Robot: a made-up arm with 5 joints.
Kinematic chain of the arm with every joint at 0, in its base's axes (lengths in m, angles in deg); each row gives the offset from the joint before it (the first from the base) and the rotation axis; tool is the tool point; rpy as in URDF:
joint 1: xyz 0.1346 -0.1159 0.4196 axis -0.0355 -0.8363 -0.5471
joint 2: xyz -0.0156 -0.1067 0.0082 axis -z
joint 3: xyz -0.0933 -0.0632 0.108 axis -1 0.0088 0.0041
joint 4: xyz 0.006 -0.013 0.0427 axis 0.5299 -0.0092 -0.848
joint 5: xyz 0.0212 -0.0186 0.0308 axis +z
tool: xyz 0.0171 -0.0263 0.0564 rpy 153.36 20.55 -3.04
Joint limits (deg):
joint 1: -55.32..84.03
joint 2: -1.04..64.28
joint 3: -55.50..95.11
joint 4: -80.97..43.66
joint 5: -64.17..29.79
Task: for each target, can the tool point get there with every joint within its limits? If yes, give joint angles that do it. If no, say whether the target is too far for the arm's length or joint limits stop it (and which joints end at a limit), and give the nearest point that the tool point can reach.
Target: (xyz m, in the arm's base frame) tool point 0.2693 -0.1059 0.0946
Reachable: no: joint limits stop it (at a limit: joint 1, joint 2, joint 3, joint 4, joint 5) | nearest point 0.0542 -0.1046 0.3314 | short by 0.320 m
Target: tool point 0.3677 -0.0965 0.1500
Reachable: no: joint limits stop it (at a limit: joint 1, joint 2, joint 3) | nearest point 0.2338 -0.1278 0.4532 | short by 0.333 m
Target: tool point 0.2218 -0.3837 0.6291
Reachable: yes | joints -30.42 5.41 -40.30 -40.18 -44.47
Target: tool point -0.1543 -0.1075 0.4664
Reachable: yes | joints 66.83 34.69 -7.30 -45.66 18.86
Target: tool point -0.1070 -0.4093 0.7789
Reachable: no: too far | nearest point -0.0296 -0.3406 0.6445 | short by 0.170 m
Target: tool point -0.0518 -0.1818 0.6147
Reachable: yes | joints 27.27 5.18 48.63 -3.82 -26.25
